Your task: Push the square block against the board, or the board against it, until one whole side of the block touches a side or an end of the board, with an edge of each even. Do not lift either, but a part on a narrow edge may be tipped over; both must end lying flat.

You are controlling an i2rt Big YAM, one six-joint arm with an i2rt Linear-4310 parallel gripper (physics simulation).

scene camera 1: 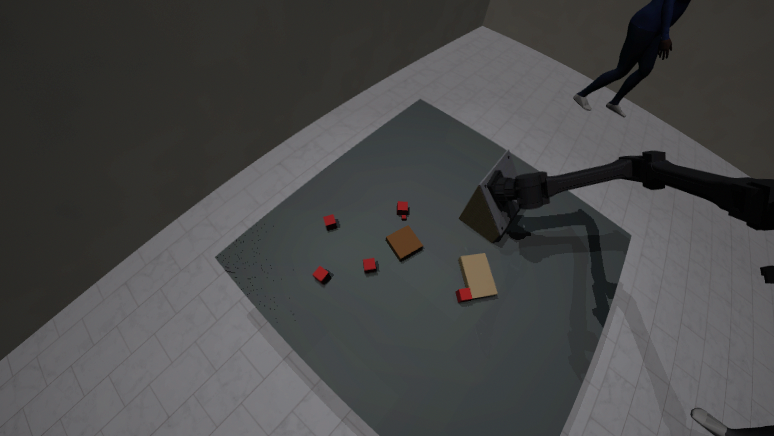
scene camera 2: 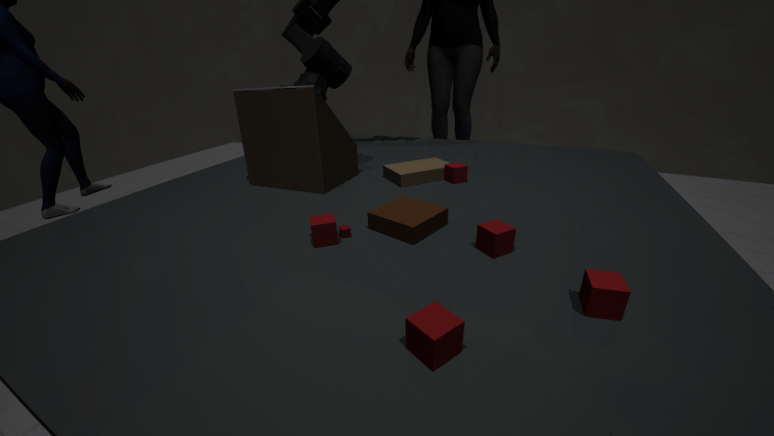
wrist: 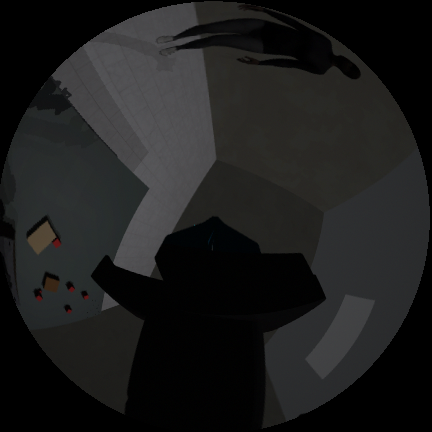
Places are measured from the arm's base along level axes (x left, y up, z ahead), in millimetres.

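Pixels of known places: gripper, fingertip midpoint: [wrist: 214, 221]; arm's base at its link origin: [scene camera 1: 497, 189] [scene camera 2: 302, 108].
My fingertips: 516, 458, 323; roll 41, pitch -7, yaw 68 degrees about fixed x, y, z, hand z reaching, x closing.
For each thing: its top centre in the pictures, then the offset to it from my fingertips, as dx, dy, dz. Level surfaces: height alone.
- brown square block at its top centre: [scene camera 2: 408, 210] [scene camera 1: 404, 241] -698, -613, -16
- dark mat at its surface level: dy -644
- tan board at its top centre: [scene camera 2: 419, 165] [scene camera 1: 479, 274] [wrist: 41, 237] -406, -613, -70
- red cube at its top centre: [scene camera 2: 456, 165] [scene camera 1: 465, 293] [wrist: 56, 243] -415, -605, +25
The brown square block [scene camera 1: 404, 242] [scene camera 2: 409, 218] [wrist: 51, 282] lies flat near the middle of the dark mat [scene camera 1: 411, 352]. The tan board [scene camera 1: 478, 275] [scene camera 2: 415, 170] [wrist: 40, 238] lies flat to its right, apart from it, with a clear gap between them. A red cube [scene camera 1: 463, 294] [scene camera 2: 455, 172] [wrist: 57, 243] touches one corner of the board. My gripper [wrist: 214, 221] is shut and empty. It shows only in the wrist view, raised far from both parts and pointing at the floor and wall. The arm [scene camera 1: 595, 174] reaches out past the right edge of scene camera 1.
Several red cubes [scene camera 1: 330, 221] [scene camera 1: 402, 207] [scene camera 1: 369, 264] [scene camera 1: 320, 273] lie around the block's left side. A brown wedge mount [scene camera 1: 481, 211] [scene camera 2: 292, 137] stands at the arm's base. One person [scene camera 1: 633, 54] walks on the tiled floor at the back; another person [scene camera 2: 454, 65] stands behind the mat.
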